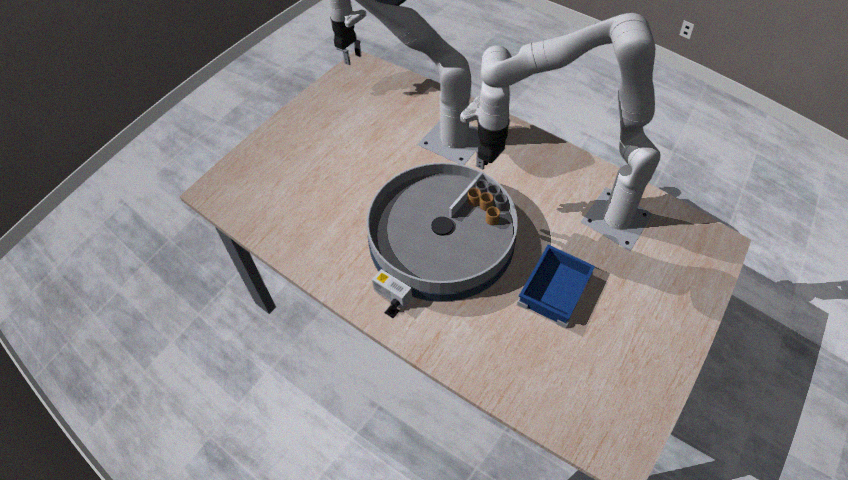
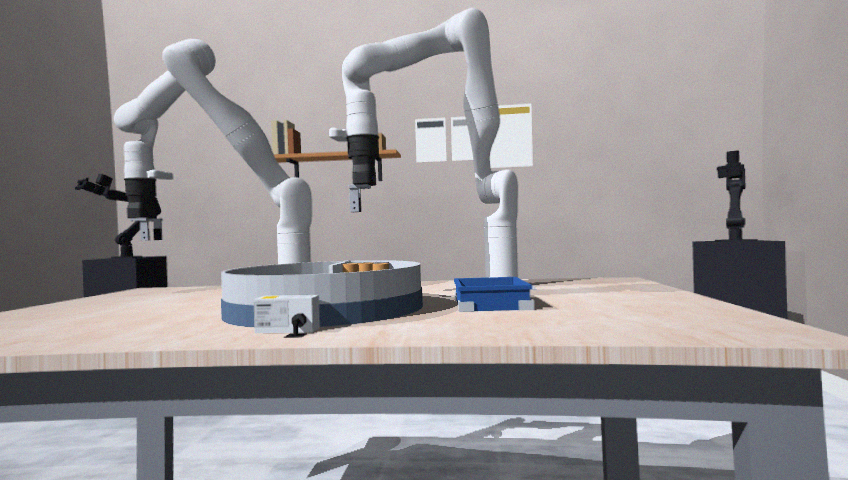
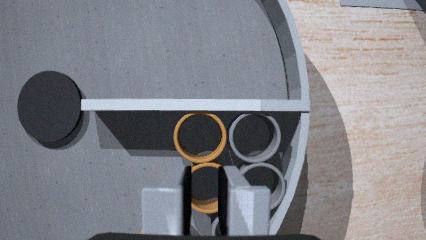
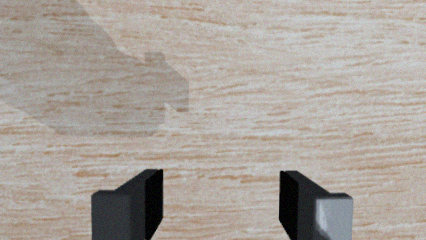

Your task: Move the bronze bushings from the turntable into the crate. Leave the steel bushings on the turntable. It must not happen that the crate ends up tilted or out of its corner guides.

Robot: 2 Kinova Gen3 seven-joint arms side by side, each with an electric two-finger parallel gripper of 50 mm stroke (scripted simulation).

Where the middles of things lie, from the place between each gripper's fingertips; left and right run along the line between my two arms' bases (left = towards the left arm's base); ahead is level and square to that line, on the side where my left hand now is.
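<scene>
The blue crate (image 1: 561, 277) is 31 cm to the left of my left hand (image 2: 355, 211), 11 cm ahead of it and 21 cm below it. As for the turntable (image 1: 411, 228), my left hand is 18 cm above it, 13 cm short of it and 4 cm to the left of it. Going by their middles, the turntable is the nearest to my left hand of the things named here.
From my right hand (image 2: 151, 240), the blue crate is 35 cm ahead, 97 cm to the left and 16 cm below. The turntable is 37 cm ahead of that same right hand, 13 cm below it and 61 cm to the left of it. By its middle, the blue crate is nearer to my left hand than to my right hand.
</scene>
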